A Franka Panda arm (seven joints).
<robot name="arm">
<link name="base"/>
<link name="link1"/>
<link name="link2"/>
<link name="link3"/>
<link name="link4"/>
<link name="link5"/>
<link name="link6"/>
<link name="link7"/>
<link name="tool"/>
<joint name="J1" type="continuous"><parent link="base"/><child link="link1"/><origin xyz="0 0 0.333" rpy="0 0 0"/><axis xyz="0 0 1"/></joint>
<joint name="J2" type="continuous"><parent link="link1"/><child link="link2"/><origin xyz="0 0 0" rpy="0 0 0"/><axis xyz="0 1 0"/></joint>
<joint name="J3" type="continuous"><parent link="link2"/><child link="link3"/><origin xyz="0 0 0.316" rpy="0 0 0"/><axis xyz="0 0 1"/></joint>
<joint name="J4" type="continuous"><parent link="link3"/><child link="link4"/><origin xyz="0.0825 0 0" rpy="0 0 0"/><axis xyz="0 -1 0"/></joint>
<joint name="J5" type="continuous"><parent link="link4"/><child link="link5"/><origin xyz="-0.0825 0 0.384" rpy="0 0 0"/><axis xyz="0 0 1"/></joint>
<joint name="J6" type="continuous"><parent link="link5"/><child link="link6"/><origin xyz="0 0 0" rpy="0 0 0"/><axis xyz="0 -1 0"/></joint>
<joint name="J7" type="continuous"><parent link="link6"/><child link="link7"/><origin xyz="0.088 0 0" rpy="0 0 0"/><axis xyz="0 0 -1"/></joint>
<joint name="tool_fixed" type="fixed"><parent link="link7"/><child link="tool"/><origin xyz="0 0 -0.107" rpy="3.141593 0 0"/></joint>
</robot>
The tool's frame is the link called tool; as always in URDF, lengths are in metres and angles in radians. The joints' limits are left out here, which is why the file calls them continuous.
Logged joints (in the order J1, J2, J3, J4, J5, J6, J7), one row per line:
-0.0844 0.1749 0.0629 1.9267 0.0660 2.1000 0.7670
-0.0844 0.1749 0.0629 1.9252 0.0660 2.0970 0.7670
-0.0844 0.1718 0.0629 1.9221 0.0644 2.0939 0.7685
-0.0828 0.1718 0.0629 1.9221 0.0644 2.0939 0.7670
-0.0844 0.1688 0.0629 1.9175 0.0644 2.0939 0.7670
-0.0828 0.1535 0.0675 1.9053 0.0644 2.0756 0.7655
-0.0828 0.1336 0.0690 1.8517 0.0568 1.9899 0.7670
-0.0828 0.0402 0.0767 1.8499 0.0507 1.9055 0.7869
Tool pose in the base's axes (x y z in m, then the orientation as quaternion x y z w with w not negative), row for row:
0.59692 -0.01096 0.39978 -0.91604 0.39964 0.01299 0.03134
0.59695 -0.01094 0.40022 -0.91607 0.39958 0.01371 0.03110
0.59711 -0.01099 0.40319 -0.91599 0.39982 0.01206 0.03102
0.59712 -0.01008 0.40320 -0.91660 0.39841 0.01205 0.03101
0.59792 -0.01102 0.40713 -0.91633 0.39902 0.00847 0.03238
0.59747 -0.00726 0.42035 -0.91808 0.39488 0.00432 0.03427
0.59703 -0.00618 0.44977 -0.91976 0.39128 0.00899 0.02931
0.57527 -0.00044 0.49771 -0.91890 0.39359 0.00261 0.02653
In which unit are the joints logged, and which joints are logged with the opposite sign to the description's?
The joints are logged in radians. Opposite sign: J4.
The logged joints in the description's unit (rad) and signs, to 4 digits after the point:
-0.0844 0.1749 0.0629 -1.9267 0.0660 2.1000 0.7670
-0.0844 0.1749 0.0629 -1.9252 0.0660 2.0970 0.7670
-0.0844 0.1718 0.0629 -1.9221 0.0644 2.0939 0.7685
-0.0828 0.1718 0.0629 -1.9221 0.0644 2.0939 0.7670
-0.0844 0.1688 0.0629 -1.9175 0.0644 2.0939 0.7670
-0.0828 0.1535 0.0675 -1.9053 0.0644 2.0756 0.7655
-0.0828 0.1336 0.0690 -1.8517 0.0568 1.9899 0.7670
-0.0828 0.0402 0.0767 -1.8499 0.0507 1.9055 0.7869

